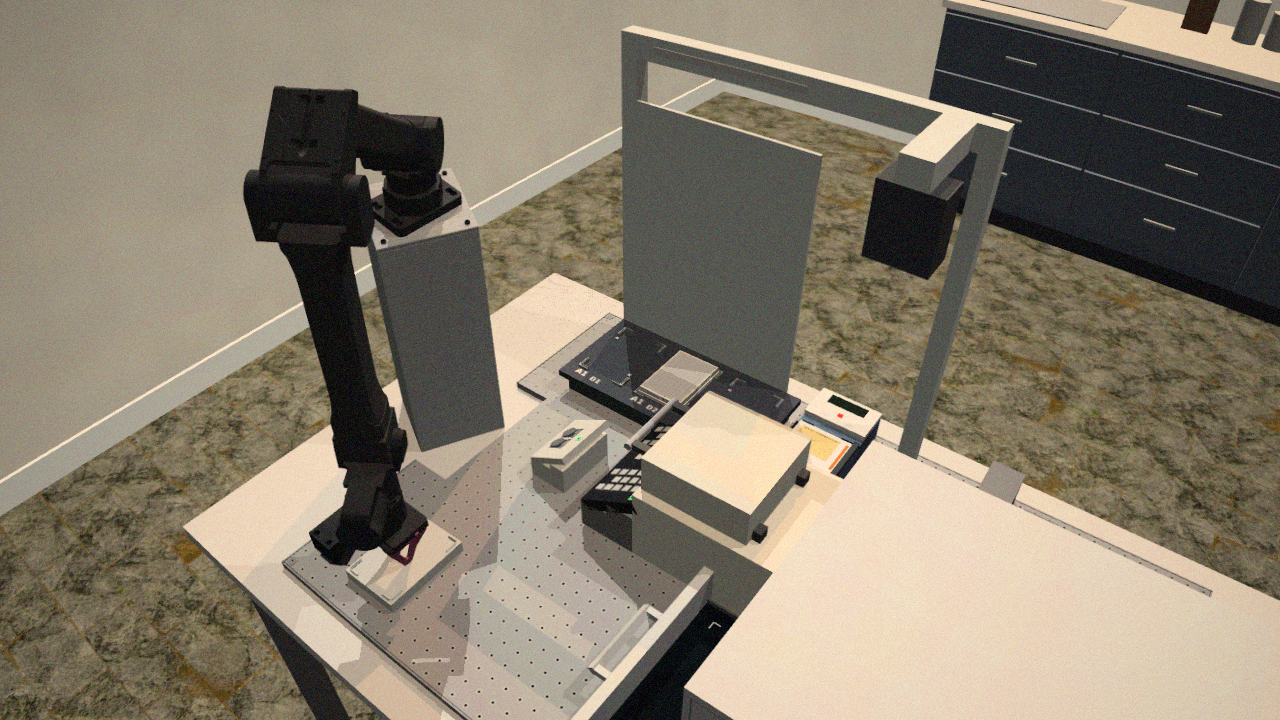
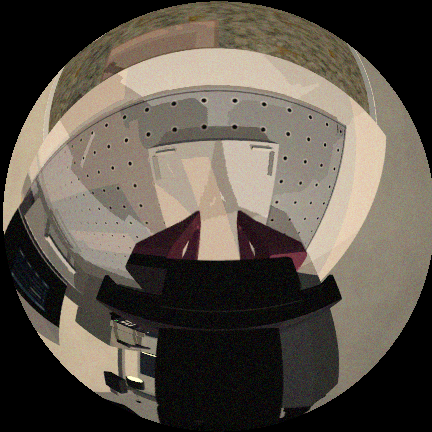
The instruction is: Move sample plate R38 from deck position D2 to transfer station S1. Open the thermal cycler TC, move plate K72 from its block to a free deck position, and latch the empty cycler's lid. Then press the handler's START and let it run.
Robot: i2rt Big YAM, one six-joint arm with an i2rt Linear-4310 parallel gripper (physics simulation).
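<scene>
My gripper points down low over a pale flat station pad with corner brackets, at the near left of the perforated board. Its maroon fingers are partly open with a narrow gap and hold nothing. I cannot read a label on the pad. A light plate lies on the dark deck at the back, beside the "02" marking; its own label is not readable. The boxy cream thermal cycler stands right of the board's middle, with its thick lid down on top. Whether it is latched is unclear.
A small cream box and a dark sloped key panel stand left of the cycler. A device with a red button is behind it. A grey upright panel, gantry post and large white cabinet rise nearby.
</scene>
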